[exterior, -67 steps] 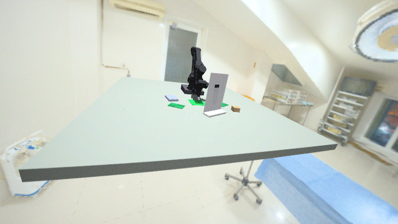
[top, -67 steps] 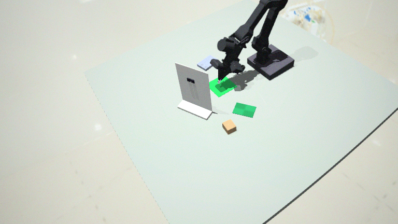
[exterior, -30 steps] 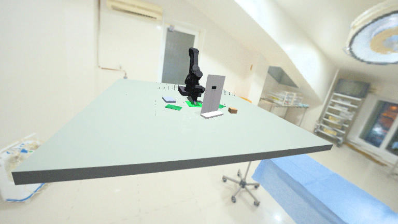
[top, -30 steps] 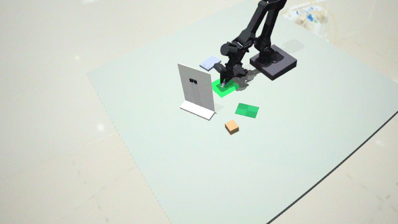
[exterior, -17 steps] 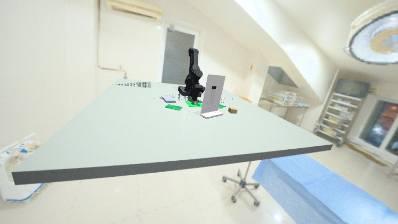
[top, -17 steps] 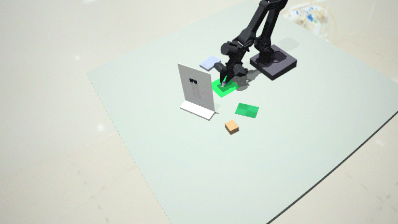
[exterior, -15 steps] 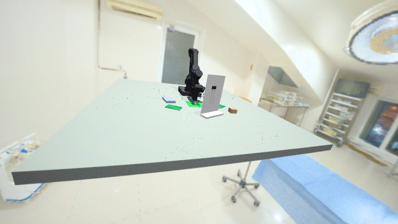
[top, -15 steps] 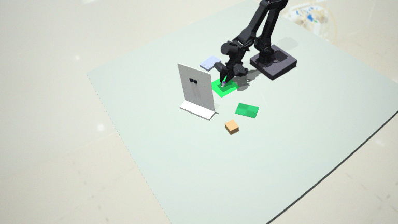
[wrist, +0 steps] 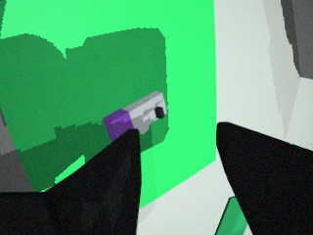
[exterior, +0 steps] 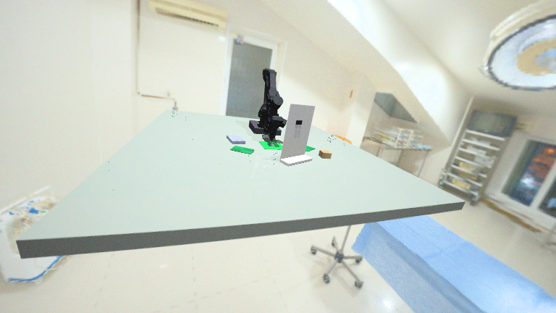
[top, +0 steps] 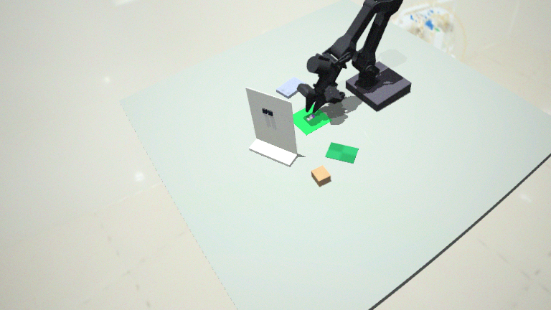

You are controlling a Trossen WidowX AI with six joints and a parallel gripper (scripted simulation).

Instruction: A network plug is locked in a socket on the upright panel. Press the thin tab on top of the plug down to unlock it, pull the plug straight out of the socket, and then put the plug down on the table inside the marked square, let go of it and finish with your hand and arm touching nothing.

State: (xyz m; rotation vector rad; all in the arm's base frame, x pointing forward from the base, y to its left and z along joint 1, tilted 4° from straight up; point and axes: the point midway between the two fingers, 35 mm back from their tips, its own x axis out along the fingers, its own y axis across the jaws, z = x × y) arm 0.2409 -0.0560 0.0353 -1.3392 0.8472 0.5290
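Right now the purple plug is 30 mm below my gripper tip. From my gripper tip the other things lie so: upright panel 200 mm ahead, 10 mm to the left, 80 mm above; green marked square 30 mm below.
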